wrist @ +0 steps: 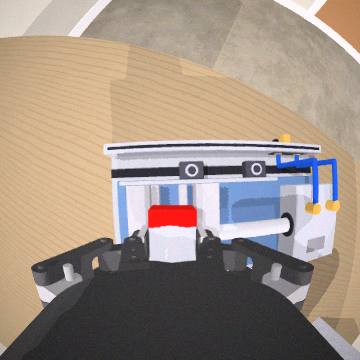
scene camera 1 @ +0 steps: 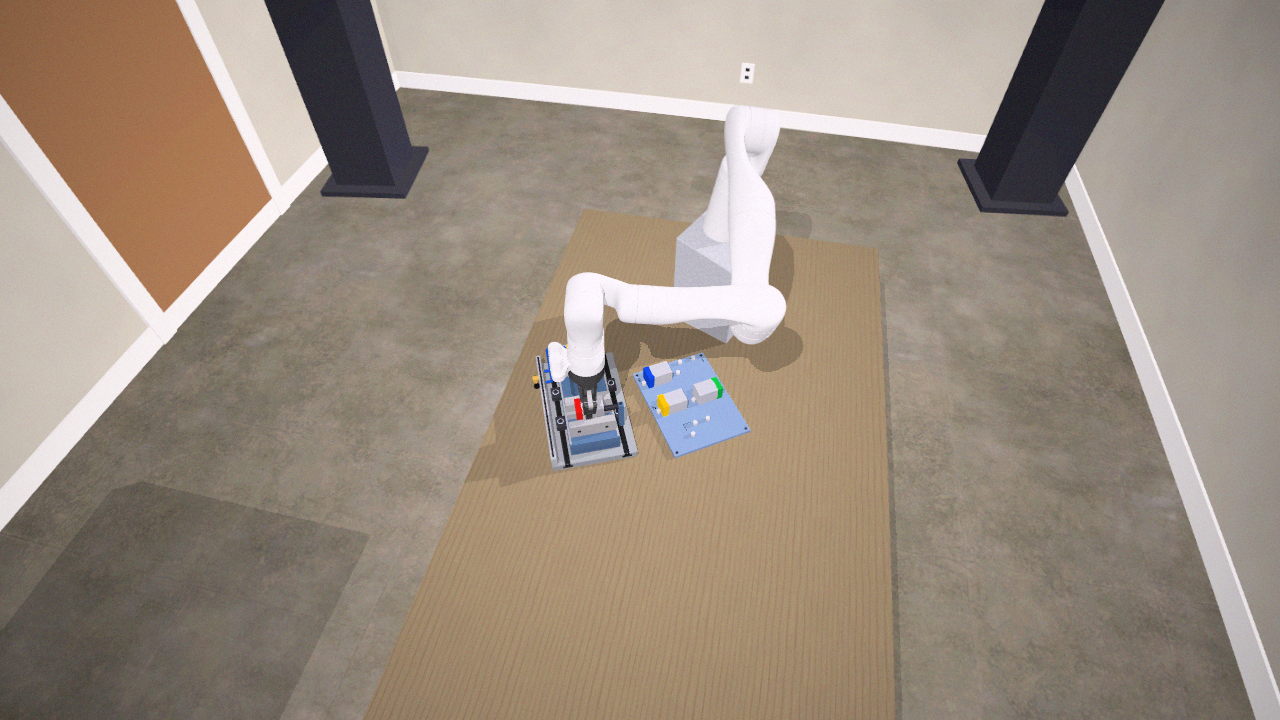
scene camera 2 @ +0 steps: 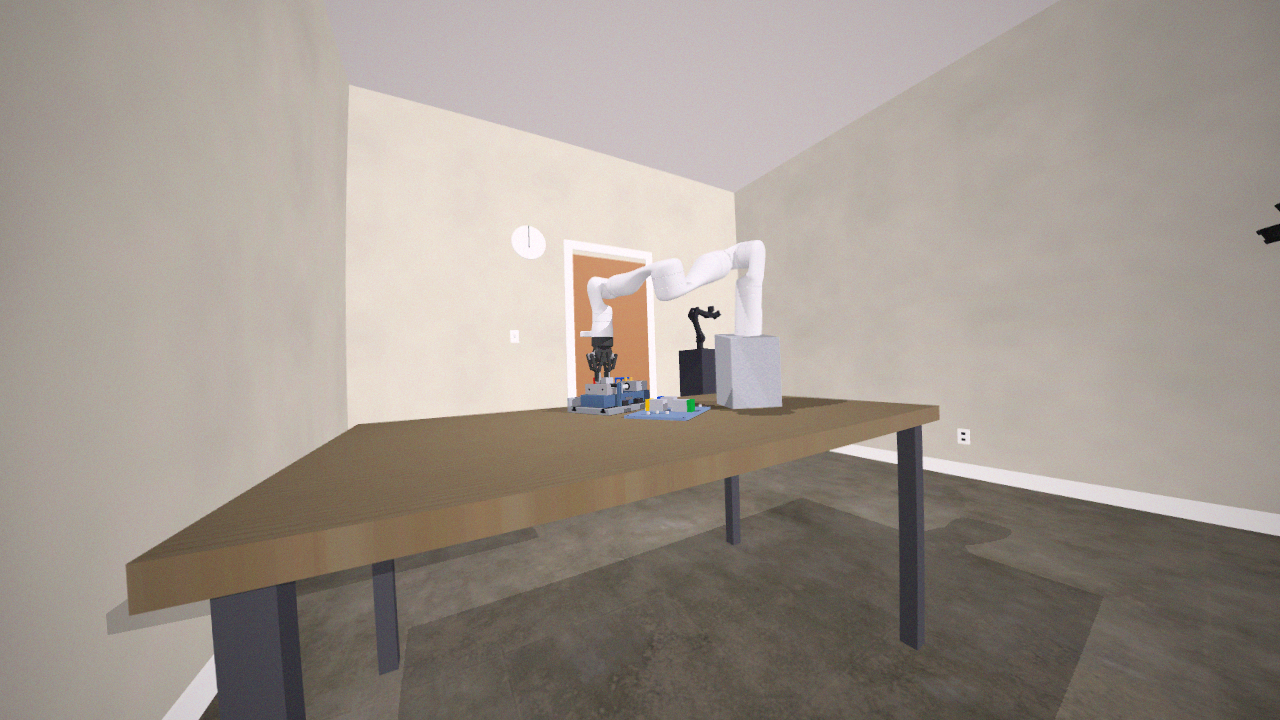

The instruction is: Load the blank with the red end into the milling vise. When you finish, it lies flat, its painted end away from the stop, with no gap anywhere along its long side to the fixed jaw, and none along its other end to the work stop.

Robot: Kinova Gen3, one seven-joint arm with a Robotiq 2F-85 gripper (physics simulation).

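Observation:
My gripper [scene camera 1: 588, 408] [scene camera 2: 601, 375] [wrist: 172, 234] points down over the milling vise [scene camera 1: 594, 461] [scene camera 2: 599, 401] [wrist: 215, 149] and is shut on the blank with the red end. The blank [scene camera 1: 579, 409] [scene camera 2: 594, 380] [wrist: 172, 217] is held at its grey body, with its red end toward the vise's long outer rail. It is above the opening between the fixed jaw [scene camera 1: 592, 428] [wrist: 136, 200] and the moving jaw [wrist: 207, 197]. In scene camera 2 its red end shows near the jaw tops. Its underside, its other end and any contact with jaw or stop are hidden.
A blue tray [scene camera 1: 716, 438] [scene camera 2: 657, 416] beside the vise holds blanks with blue [scene camera 1: 659, 373], yellow [scene camera 1: 671, 402] and green [scene camera 1: 708, 390] ends. Dark clamps [wrist: 191, 170] [wrist: 254, 169] stand along the vise rail. Blue pipes [wrist: 315, 182] rise at its screw end.

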